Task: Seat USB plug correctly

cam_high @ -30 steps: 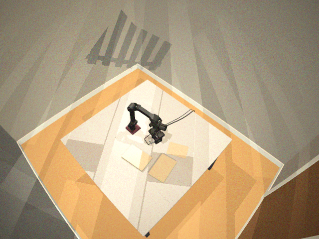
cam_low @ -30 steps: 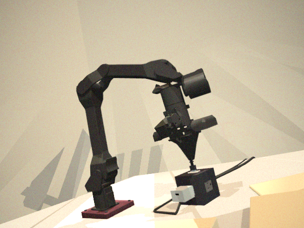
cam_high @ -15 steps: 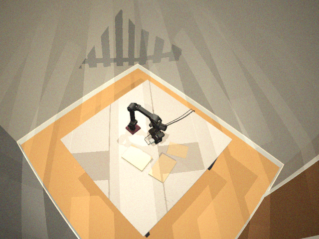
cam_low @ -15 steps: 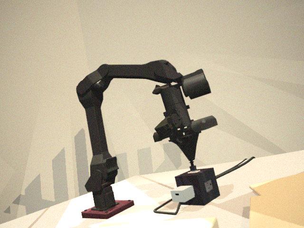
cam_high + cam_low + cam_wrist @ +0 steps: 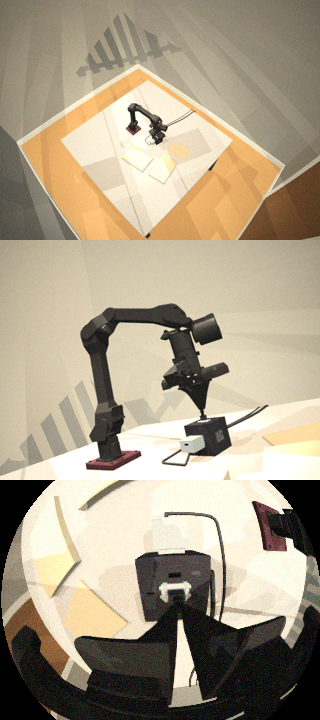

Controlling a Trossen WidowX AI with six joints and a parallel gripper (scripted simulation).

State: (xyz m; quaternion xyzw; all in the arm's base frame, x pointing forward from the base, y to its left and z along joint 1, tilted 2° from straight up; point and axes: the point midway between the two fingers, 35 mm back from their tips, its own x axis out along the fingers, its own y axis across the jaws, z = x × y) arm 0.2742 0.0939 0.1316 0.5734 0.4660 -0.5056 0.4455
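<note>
The black USB plug lies 20 mm below my gripper tip. From my gripper tip the other things lie so: pale socket plate: 40 mm below; pale sheet: 230 mm ahead, 60 mm to the left, 100 mm below.
</note>
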